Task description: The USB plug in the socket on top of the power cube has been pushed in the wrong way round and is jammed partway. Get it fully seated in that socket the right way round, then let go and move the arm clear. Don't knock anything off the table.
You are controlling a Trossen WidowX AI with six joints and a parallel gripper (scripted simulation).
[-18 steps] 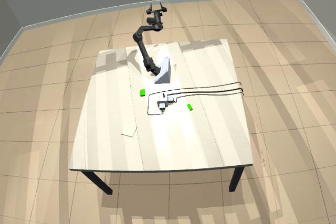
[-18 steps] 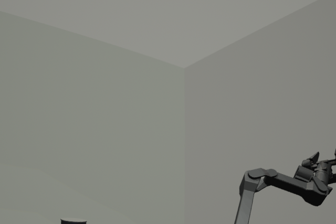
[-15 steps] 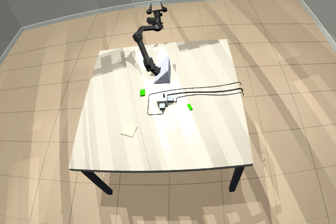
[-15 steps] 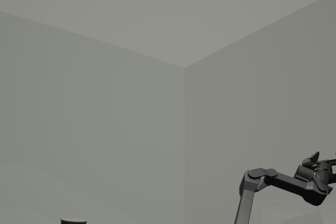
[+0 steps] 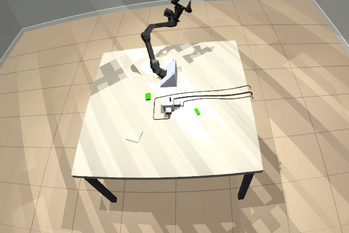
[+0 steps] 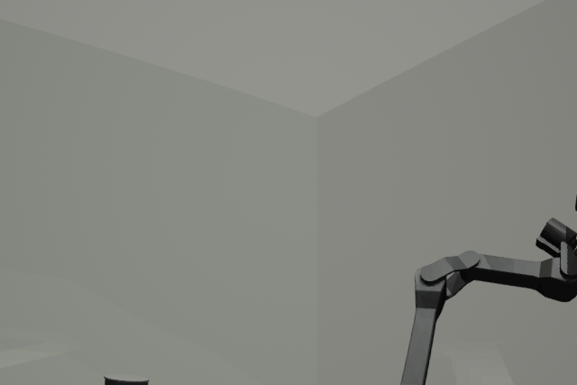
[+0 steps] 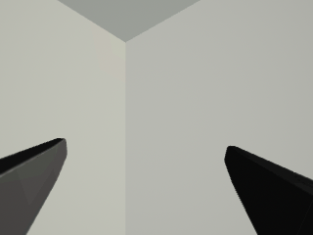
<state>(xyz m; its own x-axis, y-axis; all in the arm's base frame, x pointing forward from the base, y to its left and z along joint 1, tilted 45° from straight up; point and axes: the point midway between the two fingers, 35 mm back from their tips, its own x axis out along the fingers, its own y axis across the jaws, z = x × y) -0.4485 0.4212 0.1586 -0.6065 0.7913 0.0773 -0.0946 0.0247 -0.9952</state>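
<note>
The dark USB plug is 740 mm ahead of my gripper tip, 410 mm below it and 120 mm to the right of it. Round my gripper tip: white card 990 mm ahead, 500 mm below, 370 mm to the right; then grey socket frame 750 mm ahead, 430 mm below, 120 mm to the right.
</note>
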